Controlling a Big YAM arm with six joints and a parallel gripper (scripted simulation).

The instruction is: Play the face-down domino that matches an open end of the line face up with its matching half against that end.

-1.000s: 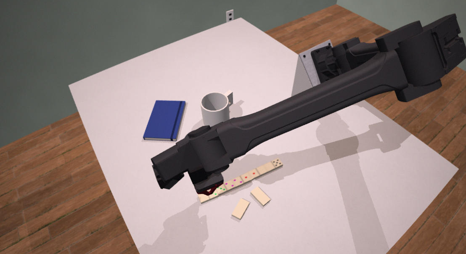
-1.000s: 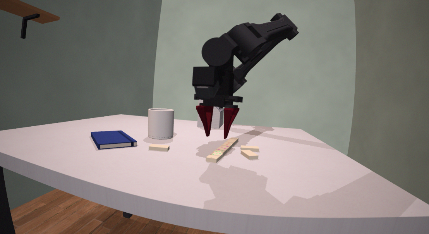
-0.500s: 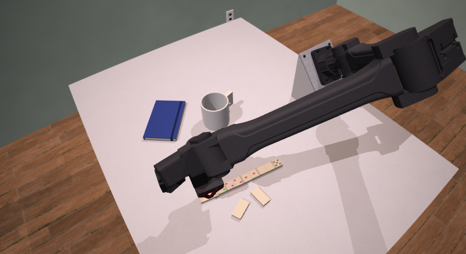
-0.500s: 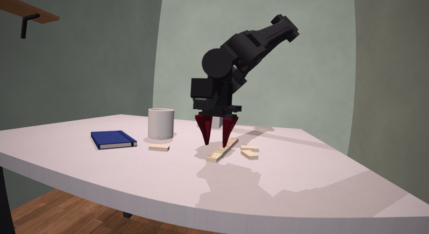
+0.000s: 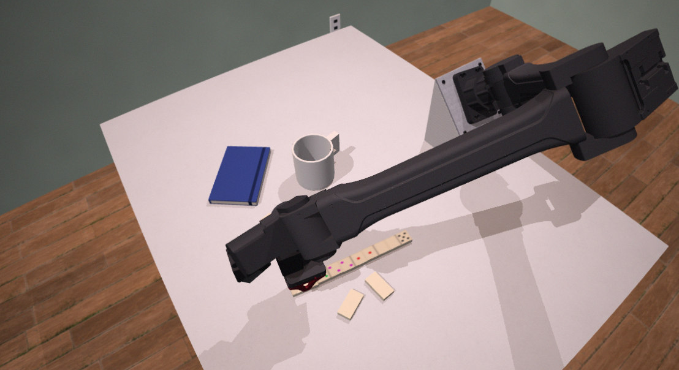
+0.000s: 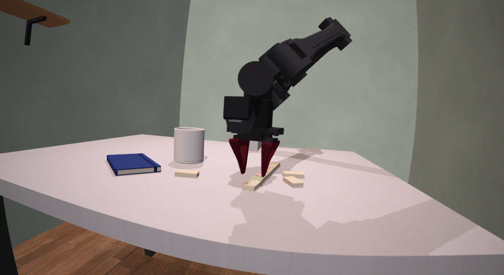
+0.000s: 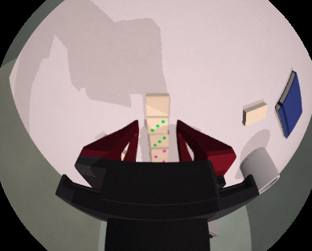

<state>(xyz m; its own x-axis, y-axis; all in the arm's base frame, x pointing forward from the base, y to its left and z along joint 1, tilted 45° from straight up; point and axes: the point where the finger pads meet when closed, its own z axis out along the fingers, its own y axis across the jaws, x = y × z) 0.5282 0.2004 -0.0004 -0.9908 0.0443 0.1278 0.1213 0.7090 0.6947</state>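
The domino lies 30 mm below my hand. Also, from my hand: white mug (230 mm to the right, 160 mm behind, 10 mm above); then blue notebook (330 mm to the right, 30 mm below, 10 mm behind).
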